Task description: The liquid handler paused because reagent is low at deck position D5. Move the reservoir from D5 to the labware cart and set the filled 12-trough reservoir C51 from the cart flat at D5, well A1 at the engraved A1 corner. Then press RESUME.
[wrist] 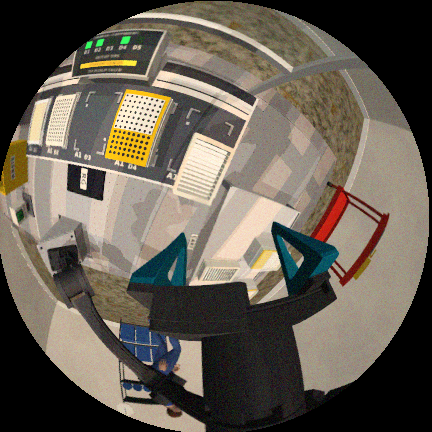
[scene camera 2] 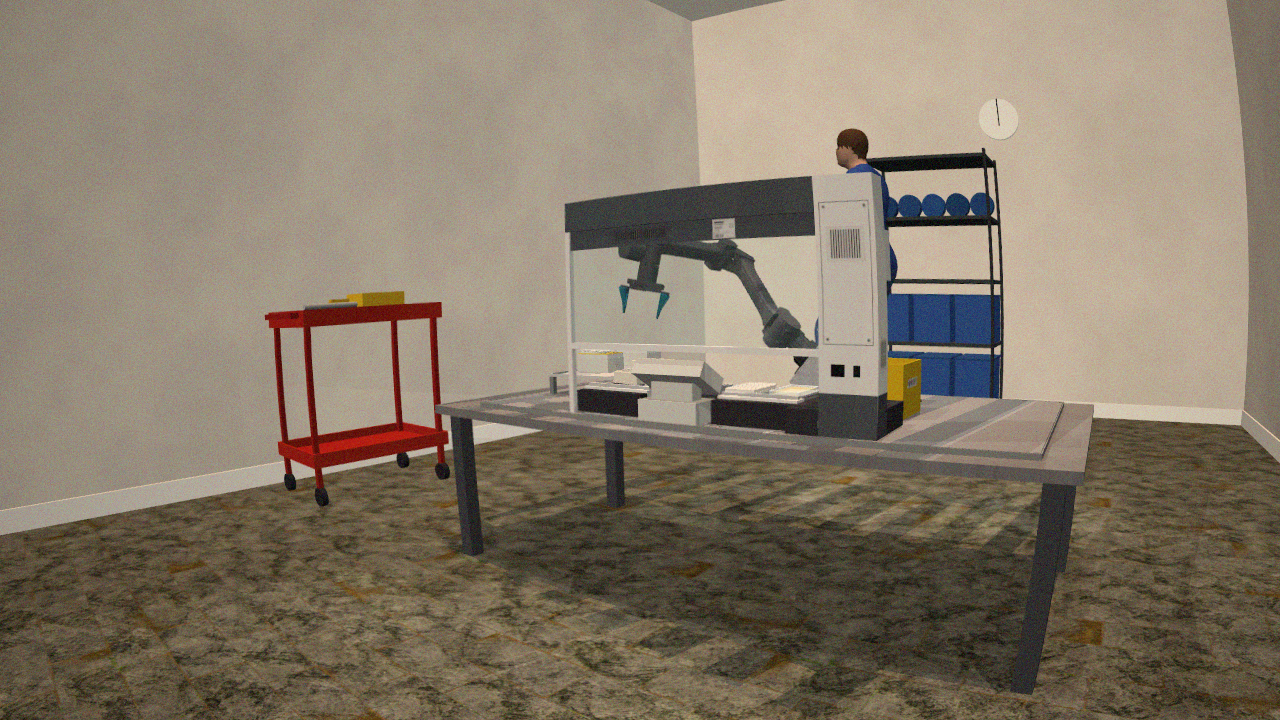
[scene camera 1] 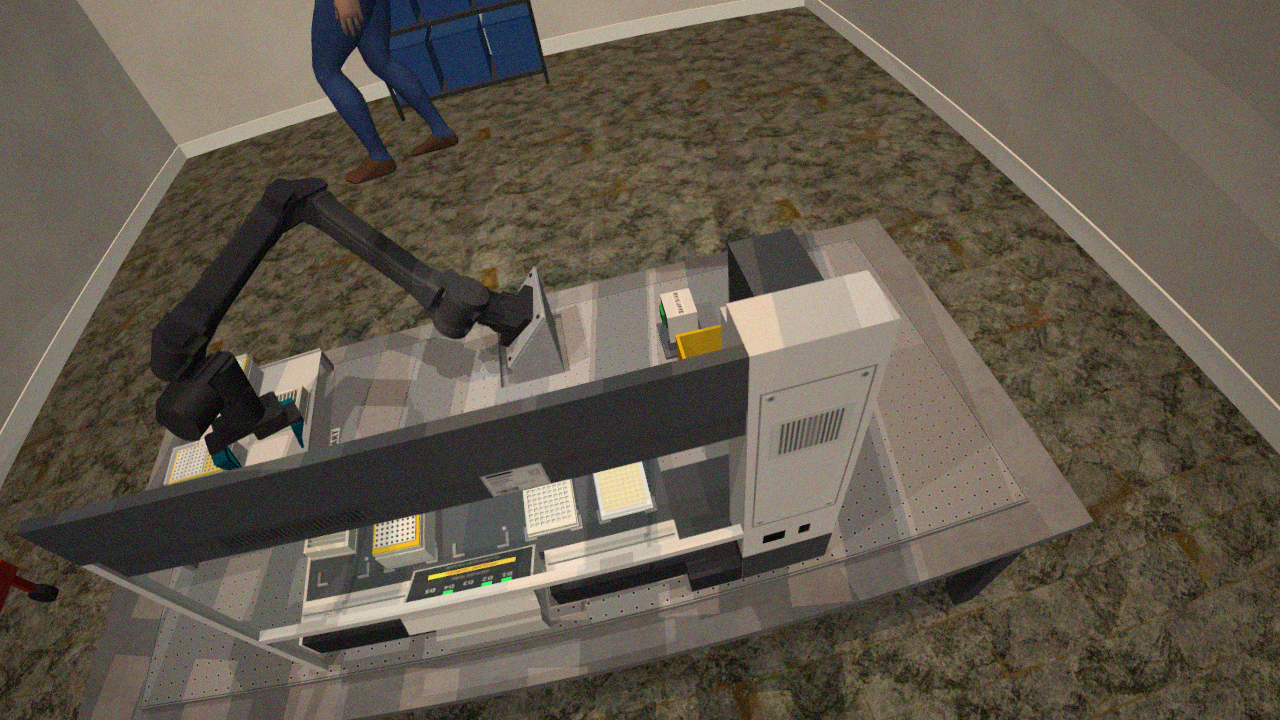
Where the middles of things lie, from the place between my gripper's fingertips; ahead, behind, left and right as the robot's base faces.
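I find my hand 170 mm above the white ribbed reservoir point(wrist: 205, 161), 20 mm to the right of it and 30 mm short of it. The white shelf point(scene camera 1: 304, 371) is 190 mm below my hand, 180 mm behind it and 240 mm to the right of it. As for the white tower point(scene camera 1: 798, 335), it stands 30 mm above my hand, 140 mm ahead and 770 mm to the left. And there is the yellow box point(scene camera 2: 904, 375), which is 180 mm below my hand, 730 mm to the left of it and 160 mm behind it.
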